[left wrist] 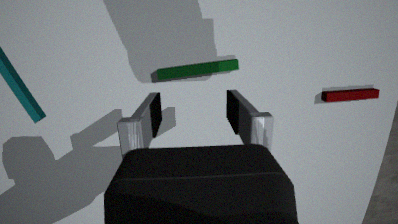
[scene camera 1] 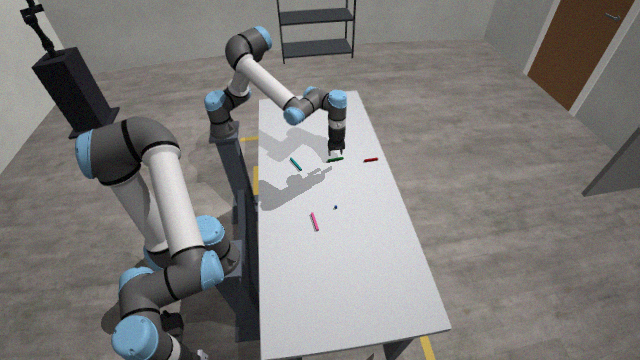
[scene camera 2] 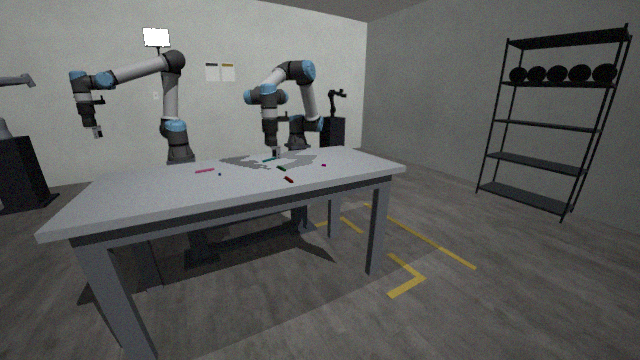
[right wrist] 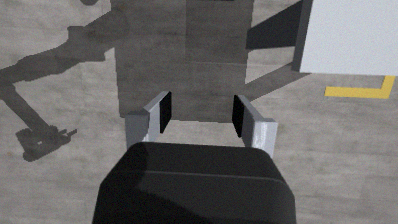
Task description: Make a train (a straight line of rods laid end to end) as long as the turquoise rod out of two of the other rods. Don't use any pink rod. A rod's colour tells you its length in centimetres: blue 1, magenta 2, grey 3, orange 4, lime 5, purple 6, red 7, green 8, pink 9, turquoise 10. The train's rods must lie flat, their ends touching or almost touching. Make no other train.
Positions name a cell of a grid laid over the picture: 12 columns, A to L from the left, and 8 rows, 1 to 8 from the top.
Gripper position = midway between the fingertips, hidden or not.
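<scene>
I can see my left gripper (left wrist: F4), and my right gripper (right wrist: G4) as well. A green rod (left wrist: G3) is visible to me too, though in the right wrist view the rod is out of frame.
</scene>
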